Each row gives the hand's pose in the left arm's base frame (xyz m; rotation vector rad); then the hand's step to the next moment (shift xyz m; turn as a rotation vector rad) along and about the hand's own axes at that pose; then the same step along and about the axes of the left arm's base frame.
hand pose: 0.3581 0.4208 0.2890 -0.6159 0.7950 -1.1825
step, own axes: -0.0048 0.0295 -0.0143 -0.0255 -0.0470 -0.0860
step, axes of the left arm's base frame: 0.0042 0.0126 -0.0304 -0.1004 0.0104 -0.0084
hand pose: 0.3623 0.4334 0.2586 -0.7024 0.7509 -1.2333
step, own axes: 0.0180 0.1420 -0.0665 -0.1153 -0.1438 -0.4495
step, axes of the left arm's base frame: 0.0277 0.0052 -0.1553 -0.4651 0.0560 -0.1286
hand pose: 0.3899 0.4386 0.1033 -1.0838 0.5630 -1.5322
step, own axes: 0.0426 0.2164 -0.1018 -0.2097 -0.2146 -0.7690
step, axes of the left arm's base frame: 0.0232 -0.1181 -0.2110 -0.7804 0.0992 -0.2500
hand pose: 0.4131 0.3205 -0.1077 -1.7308 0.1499 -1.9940
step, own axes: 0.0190 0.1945 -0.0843 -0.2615 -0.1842 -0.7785
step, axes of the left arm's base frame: -0.0255 -0.1975 -0.0751 -0.7768 0.0927 -0.3104
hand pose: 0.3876 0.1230 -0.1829 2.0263 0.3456 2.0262
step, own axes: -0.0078 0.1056 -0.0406 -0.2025 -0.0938 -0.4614
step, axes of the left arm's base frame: -0.0419 -0.1014 0.0288 -0.4607 0.0242 -0.2233
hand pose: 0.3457 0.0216 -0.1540 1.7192 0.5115 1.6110
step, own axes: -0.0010 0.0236 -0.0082 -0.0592 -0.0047 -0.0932
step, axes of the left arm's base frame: -0.0124 -0.0146 0.0161 -0.0983 -0.0176 -0.0474
